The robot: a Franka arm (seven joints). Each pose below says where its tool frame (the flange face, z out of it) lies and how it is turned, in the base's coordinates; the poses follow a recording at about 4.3 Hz.
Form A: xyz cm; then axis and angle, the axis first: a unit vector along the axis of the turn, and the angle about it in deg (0 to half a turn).
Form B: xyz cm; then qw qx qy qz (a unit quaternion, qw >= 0). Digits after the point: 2 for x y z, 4 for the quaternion.
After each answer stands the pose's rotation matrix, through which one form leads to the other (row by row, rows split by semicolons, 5 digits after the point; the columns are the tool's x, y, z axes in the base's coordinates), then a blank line. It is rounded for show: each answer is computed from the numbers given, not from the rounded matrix.
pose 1, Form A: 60.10 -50.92 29.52 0.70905 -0.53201 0.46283 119.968
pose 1, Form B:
60.10 -50.92 29.52 0.5002 0.6140 -0.4607 0.4008
0.25437 -0.96660 0.03121; -0.16470 -0.07510 -0.98348; 0.95298 0.24503 -0.17830

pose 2, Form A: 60.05 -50.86 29.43 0.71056 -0.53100 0.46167 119.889
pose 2, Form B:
60.05 -50.86 29.43 0.5008 0.6150 -0.4596 0.3996
0.25818 -0.96560 0.03114; -0.16506 -0.07585 -0.98336; 0.95189 0.24874 -0.17897

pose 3, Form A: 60.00 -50.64 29.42 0.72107 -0.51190 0.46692 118.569
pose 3, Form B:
60.00 -50.64 29.42 0.5108 0.6199 -0.4401 0.4014
0.29037 -0.95570 0.04812; -0.13557 -0.09086 -0.98659; 0.94726 0.27996 -0.15594

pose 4, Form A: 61.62 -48.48 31.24 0.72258 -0.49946 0.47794 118.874
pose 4, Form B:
61.62 -48.48 31.24 0.5085 0.6222 -0.4301 0.4115
0.29135 -0.95369 0.07474; -0.11665 -0.11297 -0.98673; 0.94948 0.27877 -0.14416

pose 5, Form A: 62.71 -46.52 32.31 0.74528 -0.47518 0.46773 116.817
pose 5, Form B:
62.71 -46.52 32.31 0.5239 0.6348 -0.4048 0.3984
0.35488 -0.93133 0.08178; -0.09648 -0.12348 -0.98765; 0.92992 0.34260 -0.13368

